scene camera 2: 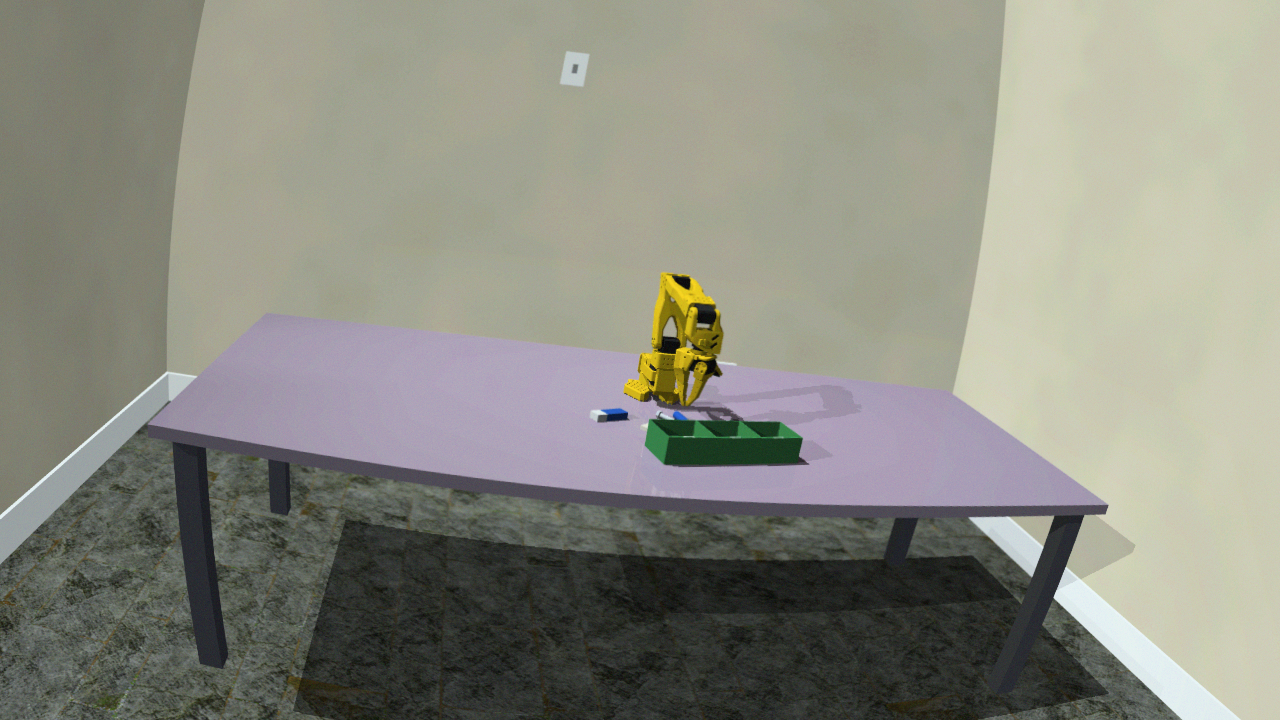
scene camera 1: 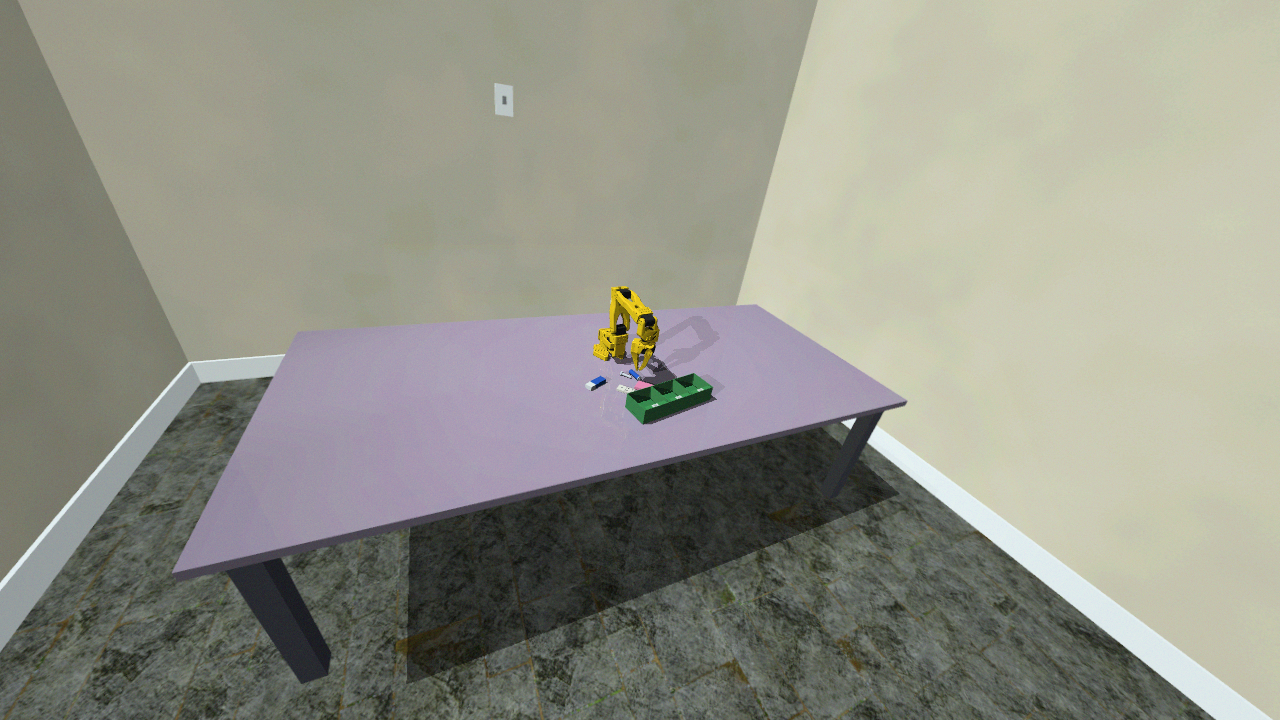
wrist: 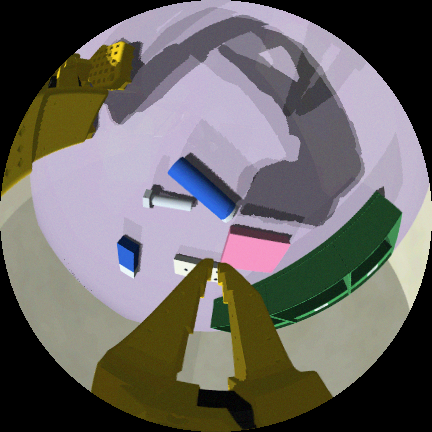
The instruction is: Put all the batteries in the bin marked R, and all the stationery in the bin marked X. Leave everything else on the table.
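Where they show: end effector, tool point: (scene camera 2: 684, 403) (scene camera 1: 638, 369) (wrist: 212, 266); arm's base, origin of the base link: (scene camera 2: 653, 398) (scene camera 1: 611, 356) (wrist: 99, 97).
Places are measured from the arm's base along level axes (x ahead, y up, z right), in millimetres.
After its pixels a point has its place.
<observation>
A blue cylindrical battery (scene camera 1: 634, 375) @(x 141, y 10, z -22 mm) (scene camera 2: 680, 417) @(x 139, y 12, z -23 mm) (wrist: 201, 189) @(x 132, y 14, z -29 mm) with a pale end lies on the table beside a bolt. A pink sticky-note block (scene camera 1: 643, 385) @(x 198, y 10, z -27 mm) (wrist: 256, 252) @(x 198, y 10, z -33 mm) lies between the battery and the green three-compartment bin (scene camera 1: 671, 411) @(x 333, y 10, z -50 mm) (scene camera 2: 729, 450) @(x 330, y 25, z -64 mm) (wrist: 310, 272) @(x 243, y 22, z -70 mm). A blue and white eraser (scene camera 1: 596, 382) @(x 154, y 13, z 107 mm) (scene camera 2: 609, 414) @(x 161, y 12, z 108 mm) (wrist: 128, 253) @(x 141, y 13, z 82 mm) lies apart from them, to the left in the scene views. The bin's letters are too small or hidden to read. My gripper (scene camera 1: 642, 368) (scene camera 2: 688, 403) (wrist: 215, 262) @(x 161, y 45, z -21 mm) is shut and empty, above the table near the battery; its tips overlap a domino in the wrist view.
A grey bolt (scene camera 1: 624, 374) @(x 125, y 8, z 5 mm) (scene camera 2: 663, 415) @(x 125, y 8, z 5 mm) (wrist: 171, 201) @(x 128, y 8, z -4 mm) lies close to the battery. A white domino (scene camera 1: 623, 388) @(x 194, y 7, z 37 mm) (scene camera 2: 645, 427) @(x 196, y 6, z 49 mm) (wrist: 185, 267) @(x 187, y 7, z 37 mm) lies beside the pink block. The bin's walls stand up from the lilac table (scene camera 1: 429, 420) @(x 200, y 0, z 548 mm) (scene camera 2: 429, 402) @(x 176, y 0, z 429 mm).
</observation>
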